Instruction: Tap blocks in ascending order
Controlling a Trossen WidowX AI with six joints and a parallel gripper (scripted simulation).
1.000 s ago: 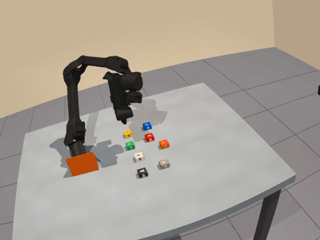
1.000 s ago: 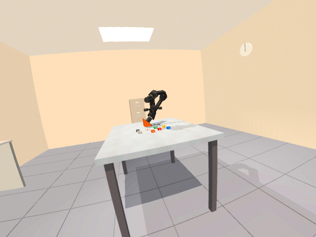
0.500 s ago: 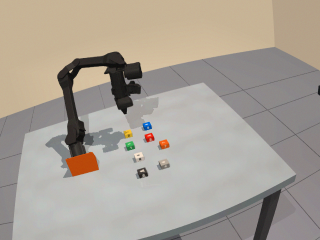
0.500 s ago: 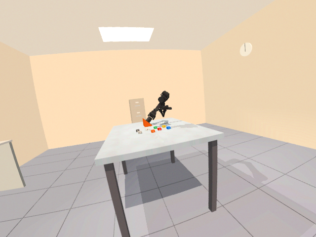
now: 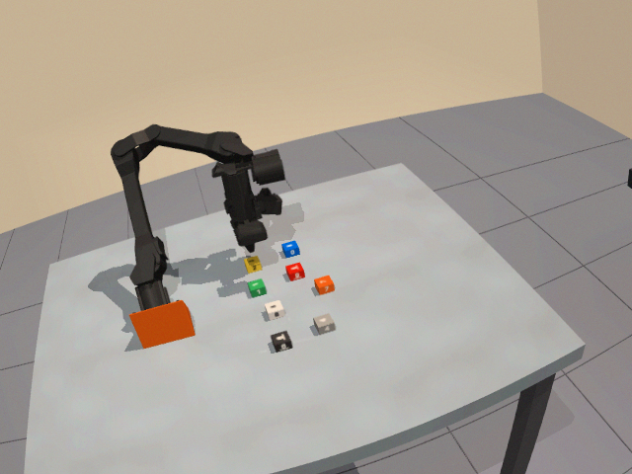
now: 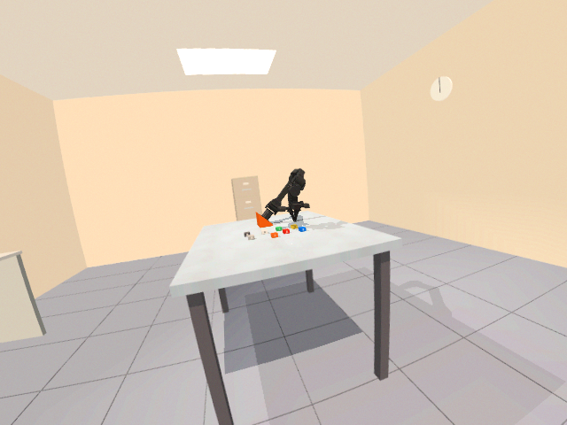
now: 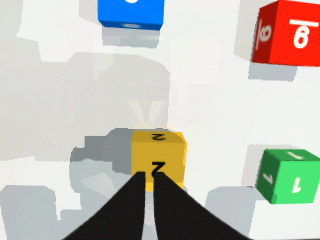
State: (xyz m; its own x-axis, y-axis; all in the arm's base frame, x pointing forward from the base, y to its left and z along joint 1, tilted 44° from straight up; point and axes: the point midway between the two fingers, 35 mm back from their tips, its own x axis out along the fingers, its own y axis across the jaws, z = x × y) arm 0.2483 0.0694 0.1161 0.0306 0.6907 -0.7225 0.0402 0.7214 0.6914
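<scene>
The yellow block is 30 mm below my gripper tip, 10 mm to the right of it and 10 mm behind it. Round my gripper tip: blue block: 90 mm ahead, 30 mm below, 10 mm to the left; then green block: 100 mm to the right, 30 mm below, 20 mm behind; then red block: 80 mm to the right, 70 mm ahead, 30 mm below.
</scene>
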